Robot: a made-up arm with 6 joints.
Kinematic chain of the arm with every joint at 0, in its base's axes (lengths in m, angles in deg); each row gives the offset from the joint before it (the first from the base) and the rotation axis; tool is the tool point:
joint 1: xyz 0 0 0.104 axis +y
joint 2: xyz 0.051 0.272 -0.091 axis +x
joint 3: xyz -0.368 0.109 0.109 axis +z
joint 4: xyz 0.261 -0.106 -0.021 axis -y
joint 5: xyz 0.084 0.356 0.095 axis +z
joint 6: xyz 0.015 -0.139 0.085 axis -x
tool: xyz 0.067 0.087 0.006
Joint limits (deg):
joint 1: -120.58..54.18
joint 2: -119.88..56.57
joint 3: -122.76..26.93
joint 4: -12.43..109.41
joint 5: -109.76..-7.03
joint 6: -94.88..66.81
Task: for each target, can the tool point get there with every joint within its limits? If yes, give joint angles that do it. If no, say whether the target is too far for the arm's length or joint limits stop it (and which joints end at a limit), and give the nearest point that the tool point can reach.
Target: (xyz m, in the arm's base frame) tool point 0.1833 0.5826 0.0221
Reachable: yes | joints -66.56 -96.36 -34.88 6.83 -72.73 -30.36
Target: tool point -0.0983 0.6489 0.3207
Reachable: yes | joints 22.81 -19.44 14.21 42.04 -20.99 -63.28
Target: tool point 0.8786 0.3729 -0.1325
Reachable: no: joint limits stop it (at a limit: joint 2, joint 3, joint 4, joint 5, joint 6) | nearest point 0.6444 0.3834 -0.0695 | short by 0.243 m
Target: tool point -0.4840 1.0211 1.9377
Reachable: no: too far | nearest point -0.1439 0.5419 0.6493 | short by 1.416 m
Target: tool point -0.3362 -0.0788 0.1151
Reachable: yes | joints -18.82 29.65 -108.76 1.85 -48.50 -80.66
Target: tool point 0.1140 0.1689 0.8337
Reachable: no: joint limits stop it (at a limit: joint 1, joint 3, joint 4, joint 5) | nearest point 0.0263 0.1940 0.7009 | short by 0.161 m
